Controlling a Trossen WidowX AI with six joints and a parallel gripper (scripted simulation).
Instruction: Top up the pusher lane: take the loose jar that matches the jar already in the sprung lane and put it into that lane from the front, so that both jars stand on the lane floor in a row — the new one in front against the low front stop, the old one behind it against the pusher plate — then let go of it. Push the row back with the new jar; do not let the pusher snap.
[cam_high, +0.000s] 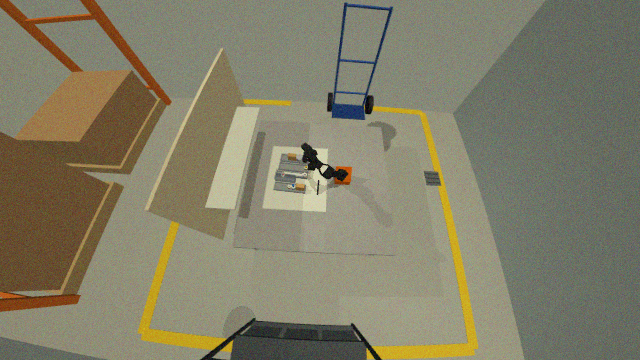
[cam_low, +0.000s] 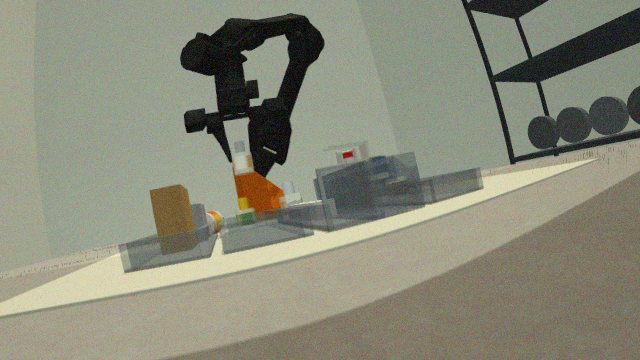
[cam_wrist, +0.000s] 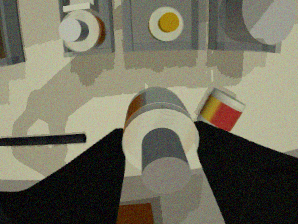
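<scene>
The grey housing lies 20 cm ahead of my gripper tip, 10 cm below it and 9 cm to the left of it.
</scene>
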